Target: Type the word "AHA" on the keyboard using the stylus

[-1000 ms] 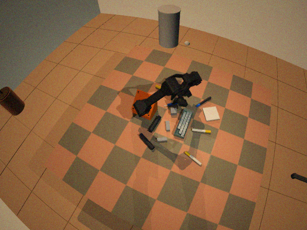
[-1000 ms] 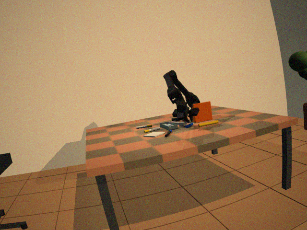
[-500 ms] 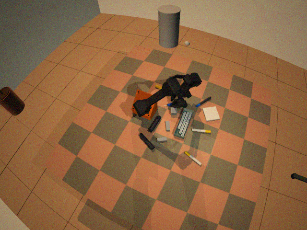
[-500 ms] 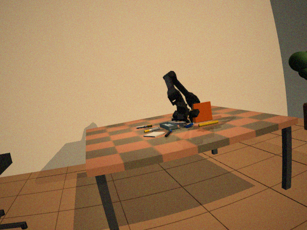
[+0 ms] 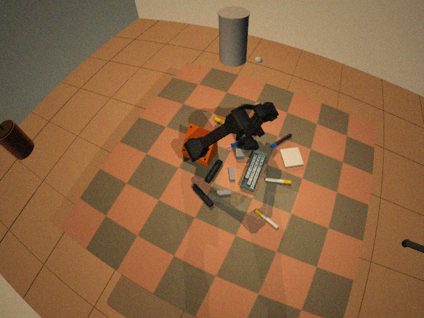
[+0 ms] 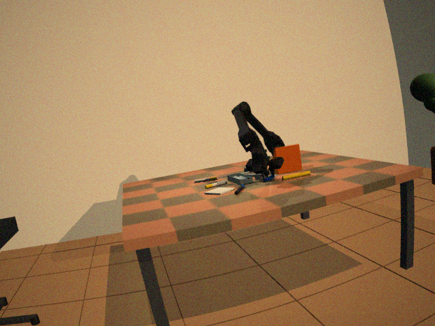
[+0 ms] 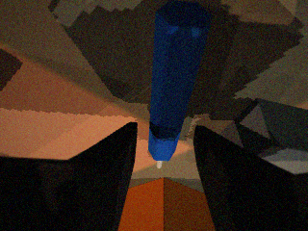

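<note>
My gripper tip is now 1 cm to the left of the blue stylus and 1 cm past it. From my gripper tip the other things lie so: white pad (27 cm ahead, 5 cm to the left, 1 cm below); blue-tipped dark pen (18 cm ahead, 10 cm to the left); yellow stick (10 cm behind, 9 cm to the left).
</note>
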